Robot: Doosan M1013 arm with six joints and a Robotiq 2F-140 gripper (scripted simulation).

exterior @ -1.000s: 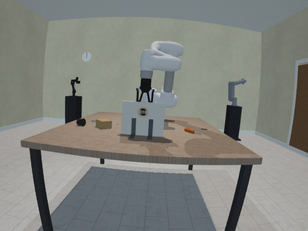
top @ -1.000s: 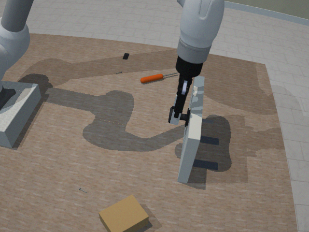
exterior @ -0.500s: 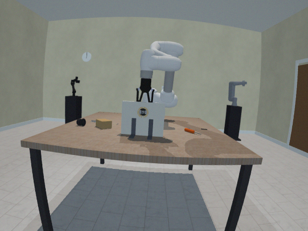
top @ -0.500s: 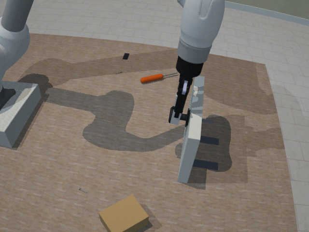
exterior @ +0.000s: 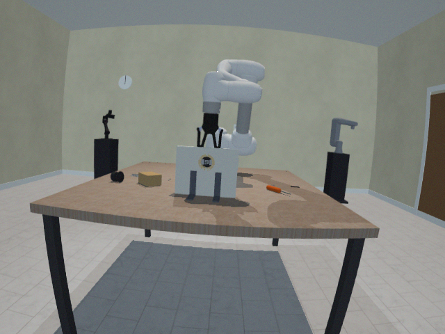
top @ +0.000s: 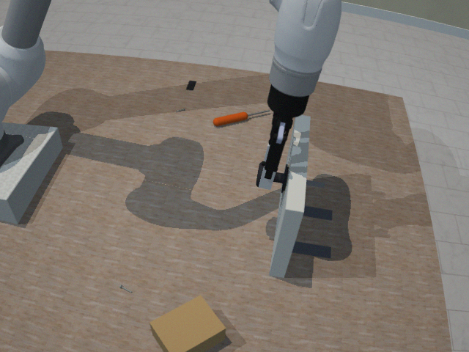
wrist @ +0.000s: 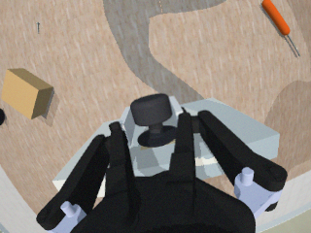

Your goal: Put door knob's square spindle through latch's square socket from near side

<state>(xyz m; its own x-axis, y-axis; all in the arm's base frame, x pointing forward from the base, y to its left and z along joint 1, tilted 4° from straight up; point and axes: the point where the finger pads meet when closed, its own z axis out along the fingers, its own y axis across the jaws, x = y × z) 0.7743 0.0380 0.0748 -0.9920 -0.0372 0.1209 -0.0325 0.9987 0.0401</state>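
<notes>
My hand is 60 mm short of the white door panel and 50 mm above it. Round my hand: tan box 90 mm behind, 340 mm to the right, 160 mm below; then small black piece 330 mm behind, 530 mm to the left, 190 mm below; then small screw 260 mm behind, 270 mm to the right, 190 mm below.
</notes>
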